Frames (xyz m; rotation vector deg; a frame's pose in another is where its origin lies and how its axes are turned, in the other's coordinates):
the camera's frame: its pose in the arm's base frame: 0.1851 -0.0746 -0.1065 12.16 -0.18 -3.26
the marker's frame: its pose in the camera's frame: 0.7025 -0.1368 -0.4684 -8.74 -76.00 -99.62
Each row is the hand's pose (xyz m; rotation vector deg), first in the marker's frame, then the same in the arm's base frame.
Working: the marker's frame: its pose in the arm's base frame: 0.8831 -0.1494 -0.5952 -3.88 -65.35 -109.75

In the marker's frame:
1: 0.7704 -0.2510 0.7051 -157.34 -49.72 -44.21
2: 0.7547 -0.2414 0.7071 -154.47 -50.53 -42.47
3: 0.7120 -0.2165 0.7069 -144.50 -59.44 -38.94
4: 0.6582 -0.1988 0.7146 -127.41 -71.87 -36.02
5: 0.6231 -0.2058 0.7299 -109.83 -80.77 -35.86
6: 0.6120 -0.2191 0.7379 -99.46 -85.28 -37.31
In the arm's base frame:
1: -0.0198 -0.0887 -0.0166 76.94 -80.74 88.58
2: -0.0041 -0.0788 -0.0158 78.76 -78.50 91.27
3: 0.0396 -0.0558 -0.0180 85.84 -66.86 95.46
4: 0.0821 -0.0183 -0.0254 93.73 -46.41 100.35
5: 0.0931 0.0171 -0.0370 96.84 -25.60 103.96
6: 0.0876 0.0328 -0.0465 96.45 -13.39 104.74

